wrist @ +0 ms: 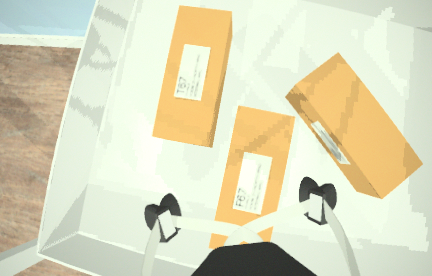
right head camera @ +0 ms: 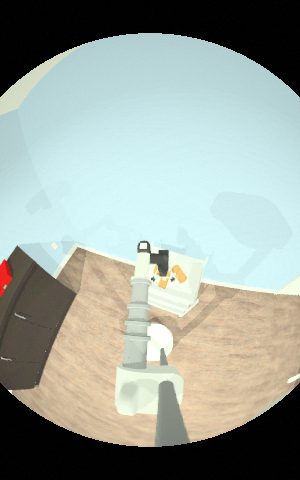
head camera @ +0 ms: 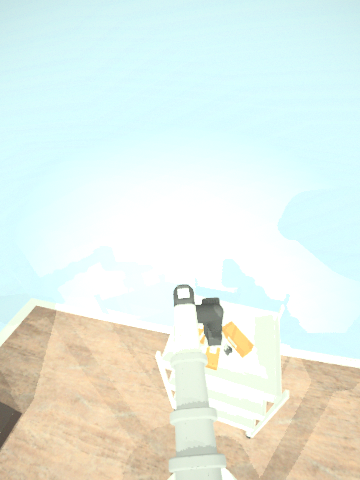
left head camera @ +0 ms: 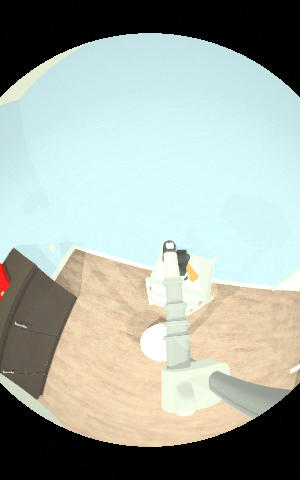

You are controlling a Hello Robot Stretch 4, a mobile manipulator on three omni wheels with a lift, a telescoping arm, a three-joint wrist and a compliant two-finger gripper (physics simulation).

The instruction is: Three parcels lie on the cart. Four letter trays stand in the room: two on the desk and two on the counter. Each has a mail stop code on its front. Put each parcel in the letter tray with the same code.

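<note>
The white cart holds three orange parcels. The parcel labelled T67 lies at the upper left in the wrist view. The parcel labelled F67 lies at the lower middle. The third parcel lies slanted at the right, its label on a side face and unreadable. My gripper is open and empty above the F67 parcel, one fingertip on each side of it in the wrist view. No letter tray code is readable.
A dark cabinet with handles stands at the left, with a red object on top, cut by the view edge. The pale blue wall is behind the cart. A white round shape shows beside the arm.
</note>
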